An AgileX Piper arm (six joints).
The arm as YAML. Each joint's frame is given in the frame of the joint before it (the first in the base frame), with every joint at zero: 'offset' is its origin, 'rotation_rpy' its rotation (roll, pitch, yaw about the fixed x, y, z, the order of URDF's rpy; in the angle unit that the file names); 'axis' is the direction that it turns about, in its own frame. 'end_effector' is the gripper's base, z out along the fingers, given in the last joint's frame.
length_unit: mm
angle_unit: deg
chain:
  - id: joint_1
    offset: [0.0, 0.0, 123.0]
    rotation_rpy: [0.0, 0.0, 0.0]
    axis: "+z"
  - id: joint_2
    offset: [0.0, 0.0, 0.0]
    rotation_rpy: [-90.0, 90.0, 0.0]
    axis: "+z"
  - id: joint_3
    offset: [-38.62, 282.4, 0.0]
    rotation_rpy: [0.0, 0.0, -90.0]
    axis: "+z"
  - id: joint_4
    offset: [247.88, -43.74, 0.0]
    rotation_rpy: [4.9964, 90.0, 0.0]
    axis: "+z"
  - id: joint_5
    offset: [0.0, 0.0, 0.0]
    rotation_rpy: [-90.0, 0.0, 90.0]
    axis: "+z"
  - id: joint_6
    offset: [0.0, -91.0, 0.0]
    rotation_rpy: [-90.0, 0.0, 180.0]
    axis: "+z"
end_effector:
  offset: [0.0, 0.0, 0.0]
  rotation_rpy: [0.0, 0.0, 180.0]
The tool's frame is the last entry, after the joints.
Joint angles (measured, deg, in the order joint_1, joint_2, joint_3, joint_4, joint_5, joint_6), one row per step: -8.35 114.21 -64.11 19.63 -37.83 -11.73; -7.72 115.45 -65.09 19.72 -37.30 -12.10; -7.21 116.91 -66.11 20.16 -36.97 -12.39; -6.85 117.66 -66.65 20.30 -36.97 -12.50; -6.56 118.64 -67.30 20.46 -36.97 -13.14; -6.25 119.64 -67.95 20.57 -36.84 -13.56; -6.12 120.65 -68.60 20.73 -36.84 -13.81; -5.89 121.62 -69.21 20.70 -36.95 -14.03; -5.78 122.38 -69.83 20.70 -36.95 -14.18; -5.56 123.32 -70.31 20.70 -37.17 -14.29; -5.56 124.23 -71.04 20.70 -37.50 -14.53; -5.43 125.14 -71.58 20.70 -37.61 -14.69; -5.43 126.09 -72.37 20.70 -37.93 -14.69; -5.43 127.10 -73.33 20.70 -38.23 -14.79; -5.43 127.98 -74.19 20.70 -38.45 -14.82; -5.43 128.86 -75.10 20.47 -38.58 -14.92; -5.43 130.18 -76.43 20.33 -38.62 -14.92
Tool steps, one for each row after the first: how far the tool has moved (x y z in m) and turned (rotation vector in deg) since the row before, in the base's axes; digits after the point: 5 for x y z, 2 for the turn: 0.00513 0.00424 -0.00542 -0.05 0.85 0.75; 0.00508 0.00301 -0.00680 0.21 0.79 0.32; 0.00278 0.00233 -0.00319 0.02 0.23 0.28; 0.00318 0.00175 -0.00449 -0.45 0.52 0.29; 0.00315 0.00204 -0.00489 -0.23 0.59 0.34; 0.00288 0.00057 -0.00485 -0.08 0.42 0.06; 0.00286 0.00150 -0.00458 -0.23 0.33 0.27; 0.00256 0.00062 -0.00309 -0.12 0.19 0.14; 0.00230 0.00144 -0.00489 -0.13 0.29 0.19; 0.00284 -0.00042 -0.00336 -0.32 -0.05 -0.03; 0.00225 0.00079 -0.00463 -0.15 0.32 0.14; 0.00294 -0.00042 -0.00352 -0.10 -0.13 -0.07; 0.00346 -0.00046 -0.00330 -0.19 -0.19 -0.05; 0.00304 -0.00039 -0.00287 -0.10 -0.17 -0.05; 0.00322 -0.00015 -0.00277 -0.29 -0.10 0.16; 0.00452 -0.00032 -0.00469 -0.11 -0.04 0.10
